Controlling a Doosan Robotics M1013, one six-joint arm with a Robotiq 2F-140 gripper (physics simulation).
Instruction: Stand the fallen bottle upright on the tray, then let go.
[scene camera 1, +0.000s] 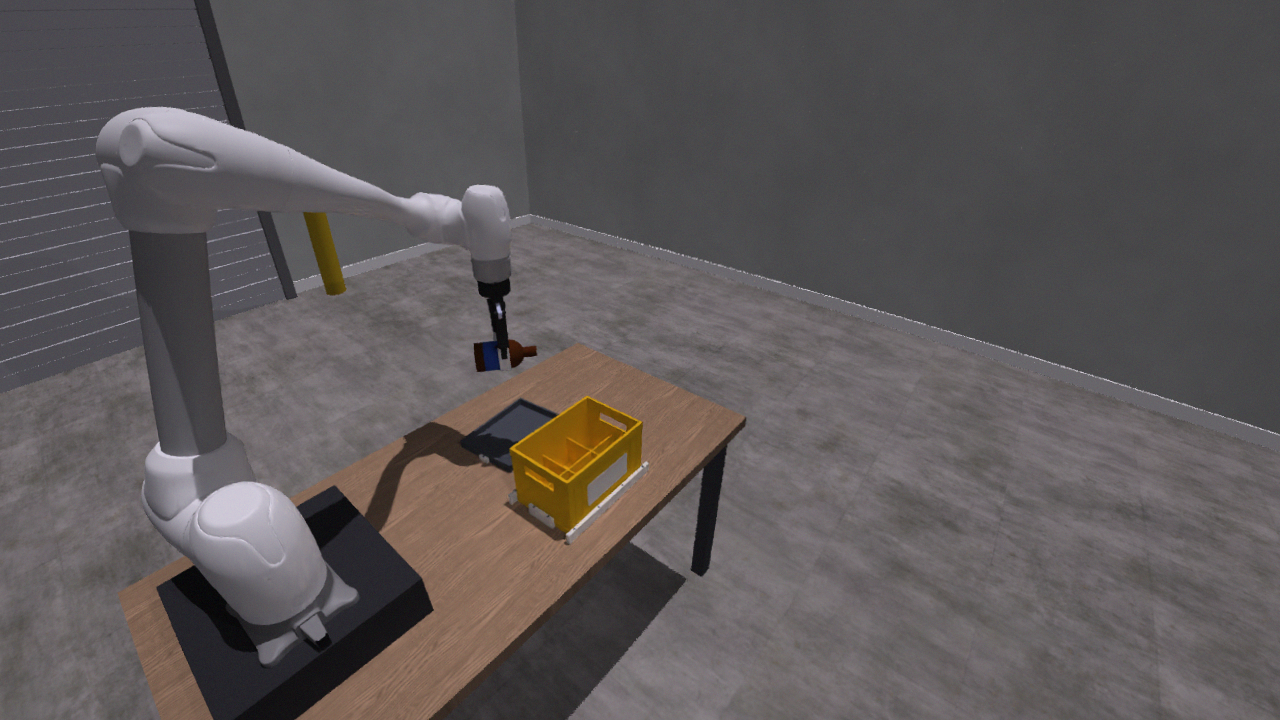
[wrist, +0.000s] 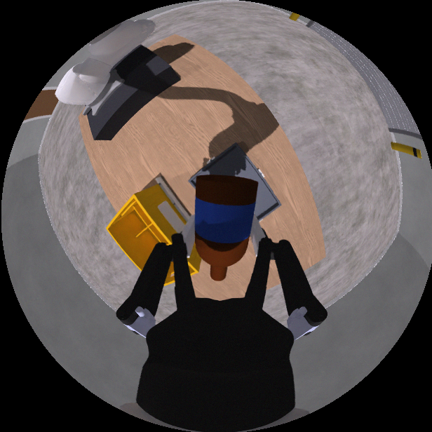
Labels:
My gripper shows in scene camera 1 and in the wrist view. One and the same spot on my gripper: (scene camera 1: 498, 320) is (wrist: 131, 294).

